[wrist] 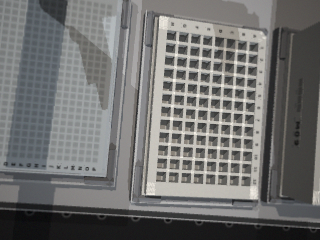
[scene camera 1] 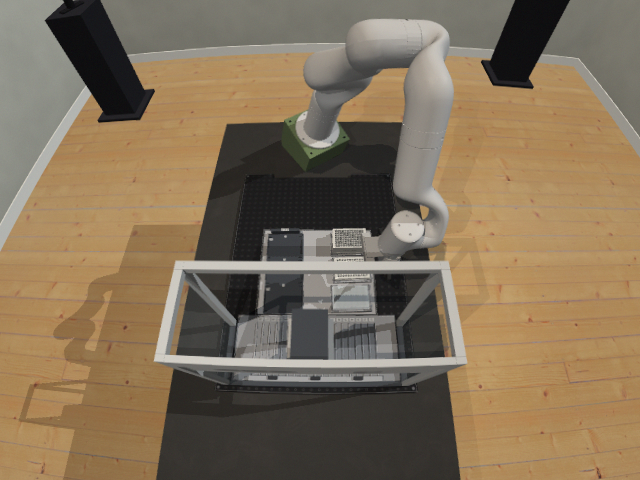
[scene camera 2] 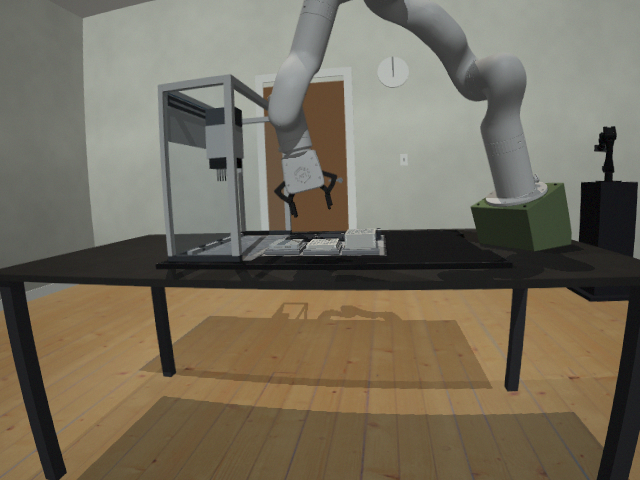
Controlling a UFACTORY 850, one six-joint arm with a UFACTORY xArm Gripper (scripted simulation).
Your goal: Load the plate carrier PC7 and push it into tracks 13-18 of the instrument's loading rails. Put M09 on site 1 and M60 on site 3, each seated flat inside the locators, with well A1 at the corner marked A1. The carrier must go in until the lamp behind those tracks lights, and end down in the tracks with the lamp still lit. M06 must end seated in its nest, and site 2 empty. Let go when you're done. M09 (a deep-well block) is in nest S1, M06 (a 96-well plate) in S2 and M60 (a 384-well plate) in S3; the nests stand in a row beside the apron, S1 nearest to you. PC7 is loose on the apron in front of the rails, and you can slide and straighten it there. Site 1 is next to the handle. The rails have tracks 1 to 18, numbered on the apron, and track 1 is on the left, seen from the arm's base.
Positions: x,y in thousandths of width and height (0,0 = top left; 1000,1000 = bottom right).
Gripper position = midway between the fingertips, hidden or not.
Note:
In view: the gripper (scene camera 2: 488,445), a plate carrier PC7 (scene camera 1: 443,609) and a nest S2 (wrist: 461,244).
The wrist view does not show the plate carrier PC7: it is out of frame.

